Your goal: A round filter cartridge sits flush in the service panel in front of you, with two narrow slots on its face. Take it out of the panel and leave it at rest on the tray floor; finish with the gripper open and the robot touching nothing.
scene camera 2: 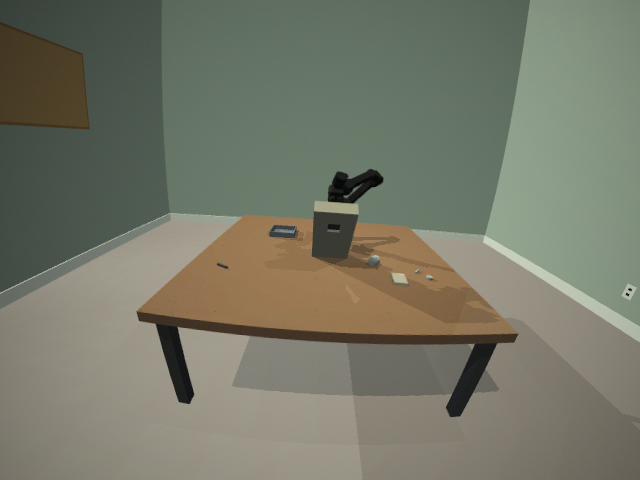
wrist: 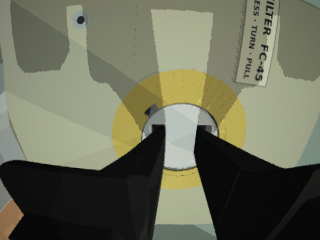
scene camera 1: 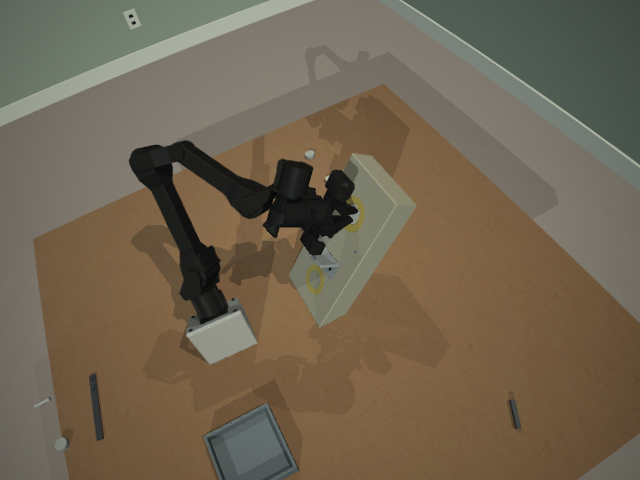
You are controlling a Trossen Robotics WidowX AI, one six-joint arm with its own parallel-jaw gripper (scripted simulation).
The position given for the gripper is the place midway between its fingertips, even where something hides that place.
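There's a beige service panel [scene camera 1: 385, 207], and you also get that panel in scene camera 2 [scene camera 2: 334, 223] and in the wrist view [wrist: 84, 84]. Then there's a round filter cartridge [wrist: 180, 120], though scene camera 2 does not show the cartridge, since it's hidden there by the panel. As for the gripper [scene camera 1: 356, 214], it's visible in the wrist view [wrist: 178, 134] too.
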